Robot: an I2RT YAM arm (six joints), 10 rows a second.
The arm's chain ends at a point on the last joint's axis. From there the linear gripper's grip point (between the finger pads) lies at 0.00 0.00 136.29 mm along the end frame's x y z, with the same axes.
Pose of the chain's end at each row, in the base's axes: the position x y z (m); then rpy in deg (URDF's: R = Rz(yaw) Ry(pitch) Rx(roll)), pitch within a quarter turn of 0, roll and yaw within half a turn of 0:
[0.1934 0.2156 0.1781 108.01 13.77 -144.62]
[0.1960 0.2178 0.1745 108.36 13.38 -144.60]
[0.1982 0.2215 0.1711 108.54 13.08 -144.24]
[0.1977 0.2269 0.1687 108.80 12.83 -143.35]
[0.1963 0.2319 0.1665 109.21 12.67 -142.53]
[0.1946 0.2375 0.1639 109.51 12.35 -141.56]
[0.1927 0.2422 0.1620 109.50 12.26 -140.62]
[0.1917 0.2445 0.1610 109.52 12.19 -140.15]
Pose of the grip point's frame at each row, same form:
[0.1265 0.3271 0.1372 108.01 13.77 -144.62]
[0.1292 0.3290 0.1327 108.36 13.38 -144.60]
[0.1306 0.3321 0.1289 108.54 13.08 -144.24]
[0.1285 0.3362 0.1259 108.80 12.83 -143.35]
[0.1258 0.3400 0.1227 109.21 12.67 -142.53]
[0.1224 0.3442 0.1194 109.51 12.35 -141.56]
[0.1187 0.3476 0.1175 109.50 12.26 -140.62]
[0.1168 0.3493 0.1165 109.52 12.19 -140.15]

